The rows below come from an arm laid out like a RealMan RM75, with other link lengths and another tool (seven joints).
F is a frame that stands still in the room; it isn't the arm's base.
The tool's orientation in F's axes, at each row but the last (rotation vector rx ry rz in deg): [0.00 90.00 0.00]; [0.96 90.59 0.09]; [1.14 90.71 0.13]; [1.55 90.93 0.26]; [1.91 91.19 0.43]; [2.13 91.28 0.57]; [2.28 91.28 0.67]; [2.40 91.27 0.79]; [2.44 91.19 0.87]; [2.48 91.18 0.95]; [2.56 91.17 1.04]
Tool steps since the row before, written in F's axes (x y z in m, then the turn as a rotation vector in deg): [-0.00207 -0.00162 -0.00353 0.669 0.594 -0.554]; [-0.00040 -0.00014 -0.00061 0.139 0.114 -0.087]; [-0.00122 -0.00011 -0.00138 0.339 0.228 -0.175]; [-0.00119 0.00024 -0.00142 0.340 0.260 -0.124]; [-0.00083 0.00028 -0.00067 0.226 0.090 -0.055]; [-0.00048 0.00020 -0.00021 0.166 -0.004 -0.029]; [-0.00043 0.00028 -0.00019 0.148 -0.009 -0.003]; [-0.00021 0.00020 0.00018 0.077 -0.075 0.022]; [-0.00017 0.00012 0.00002 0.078 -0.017 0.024]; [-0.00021 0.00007 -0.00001 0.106 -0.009 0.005]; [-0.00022 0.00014 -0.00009 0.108 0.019 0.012]
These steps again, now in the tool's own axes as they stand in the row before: [0.00353 -0.00162 -0.00207 0.554 0.594 0.669]; [0.00061 -0.00015 -0.00039 0.087 0.114 0.139]; [0.00139 -0.00014 -0.00120 0.174 0.229 0.339]; [0.00144 0.00019 -0.00117 0.124 0.262 0.338]; [0.00069 0.00025 -0.00082 0.053 0.092 0.226]; [0.00023 0.00019 -0.00048 0.025 -0.002 0.167]; [0.00021 0.00027 -0.00043 -0.001 -0.006 0.148]; [-0.00017 0.00020 -0.00022 -0.026 -0.073 0.078]; [-0.00001 0.00012 -0.00017 -0.026 -0.015 0.078]; [0.00002 0.00007 -0.00021 -0.008 -0.007 0.106]; [0.00010 0.00013 -0.00022 -0.013 0.021 0.107]
